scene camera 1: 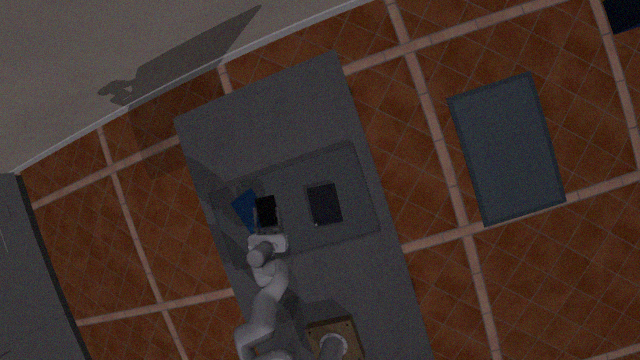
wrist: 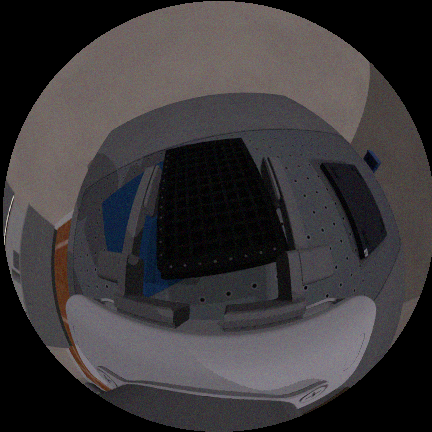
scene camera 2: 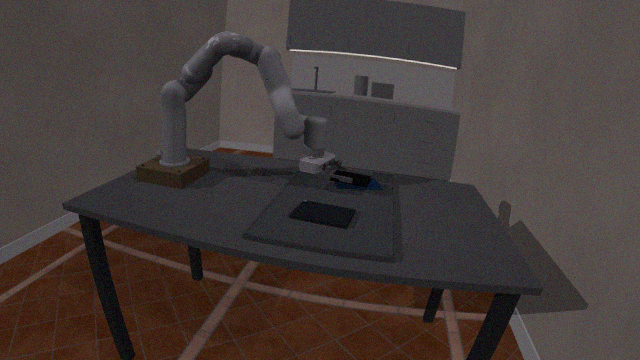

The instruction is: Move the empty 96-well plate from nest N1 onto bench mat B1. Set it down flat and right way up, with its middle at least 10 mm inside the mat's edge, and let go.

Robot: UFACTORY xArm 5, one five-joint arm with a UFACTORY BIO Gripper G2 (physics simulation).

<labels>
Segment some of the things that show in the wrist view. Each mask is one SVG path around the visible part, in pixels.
The gripper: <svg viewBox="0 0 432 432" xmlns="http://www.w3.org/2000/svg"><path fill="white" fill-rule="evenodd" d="M278 157L263 156L260 166L261 177L271 197L272 205L275 207L275 210L280 208L288 250L280 253L275 260L278 296L275 299L227 304L224 310L224 320L190 319L188 303L144 296L144 261L139 257L145 215L155 217L157 213L162 172L159 165L145 168L131 206L122 251L100 250L98 253L98 277L117 283L114 300L74 294L67 299L65 304L67 322L74 345L82 362L93 376L111 389L127 383L212 397L287 401L293 403L296 408L299 408L331 392L353 373L365 351L372 331L376 312L375 304L371 298L365 295L355 295L343 298L325 298L306 305L302 285L330 277L333 273L332 257L328 244L307 247L299 211Z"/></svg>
A black 96-well plate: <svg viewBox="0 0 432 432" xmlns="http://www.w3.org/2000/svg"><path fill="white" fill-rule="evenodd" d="M241 137L192 143L165 150L156 221L156 263L161 279L198 277L251 268L275 262L276 257L280 253L288 250L286 238L275 207L272 205L271 197Z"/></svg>
</labels>
